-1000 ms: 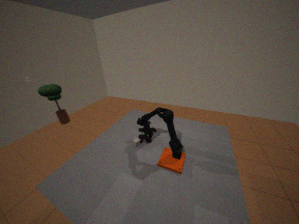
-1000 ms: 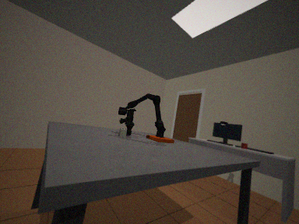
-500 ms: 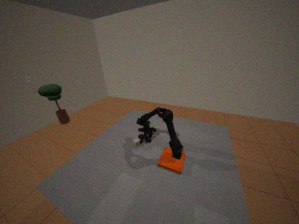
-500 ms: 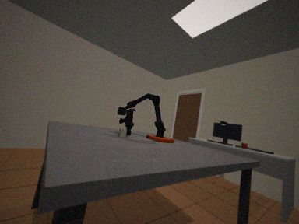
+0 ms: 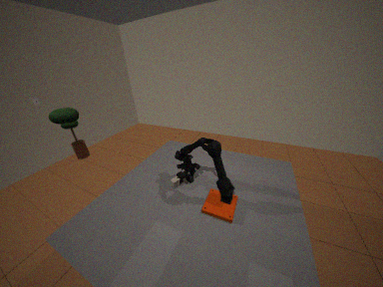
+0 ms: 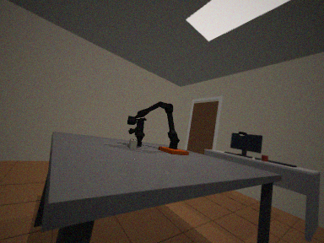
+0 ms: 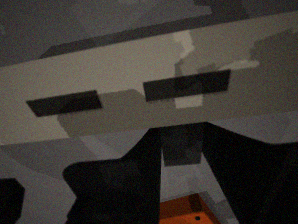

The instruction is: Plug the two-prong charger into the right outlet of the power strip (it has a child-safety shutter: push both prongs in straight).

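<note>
Right now the two-prong charger is 20 mm ahead of my gripper tip, 10 mm to the right of it and 10 mm above it.
</note>
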